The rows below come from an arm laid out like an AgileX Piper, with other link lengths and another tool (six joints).
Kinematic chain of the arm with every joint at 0, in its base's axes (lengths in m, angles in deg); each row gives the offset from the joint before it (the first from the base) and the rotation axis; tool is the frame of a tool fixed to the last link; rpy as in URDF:
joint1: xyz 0 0 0.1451 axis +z
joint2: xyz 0 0 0 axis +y
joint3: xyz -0.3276 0 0.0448 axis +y
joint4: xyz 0.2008 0 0.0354 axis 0.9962 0 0.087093
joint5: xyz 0 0 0 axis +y
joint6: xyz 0.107 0 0.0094 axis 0.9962 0 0.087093
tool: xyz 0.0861 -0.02 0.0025 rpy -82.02 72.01 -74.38
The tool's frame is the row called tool.
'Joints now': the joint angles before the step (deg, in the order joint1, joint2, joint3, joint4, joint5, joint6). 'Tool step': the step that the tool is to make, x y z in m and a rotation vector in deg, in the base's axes. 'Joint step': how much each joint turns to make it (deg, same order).
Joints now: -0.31, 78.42, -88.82, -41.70, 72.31, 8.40
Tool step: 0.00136, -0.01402, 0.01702, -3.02, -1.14, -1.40
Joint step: -2.17, 1.03, -3.30, -2.04, -0.30, -1.99
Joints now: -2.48, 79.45, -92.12, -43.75, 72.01, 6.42
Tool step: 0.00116, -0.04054, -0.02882, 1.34, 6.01, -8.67
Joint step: -8.65, 5.55, 0.00, 0.67, 0.54, -0.27
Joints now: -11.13, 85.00, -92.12, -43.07, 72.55, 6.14
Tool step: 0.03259, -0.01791, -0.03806, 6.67, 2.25, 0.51
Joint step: -5.58, 6.75, -2.38, 8.12, -3.57, -3.70
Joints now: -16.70, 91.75, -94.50, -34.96, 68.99, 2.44
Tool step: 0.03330, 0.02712, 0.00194, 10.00, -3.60, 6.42
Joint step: 0.00, 3.19, -10.15, 14.02, 3.63, -7.10
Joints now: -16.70, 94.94, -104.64, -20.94, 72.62, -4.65
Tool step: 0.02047, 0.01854, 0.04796, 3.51, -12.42, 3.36
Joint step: 0.01, 0.00, -11.14, 7.89, 0.01, -0.82
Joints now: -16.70, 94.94, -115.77, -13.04, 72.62, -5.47
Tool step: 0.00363, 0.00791, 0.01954, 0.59, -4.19, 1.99
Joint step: 0.00, -0.32, -3.73, 2.79, 0.01, -1.00
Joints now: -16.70, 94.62, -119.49, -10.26, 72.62, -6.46
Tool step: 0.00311, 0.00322, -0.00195, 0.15, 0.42, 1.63
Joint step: 0.01, 0.21, 0.00, 1.27, 0.00, -1.49
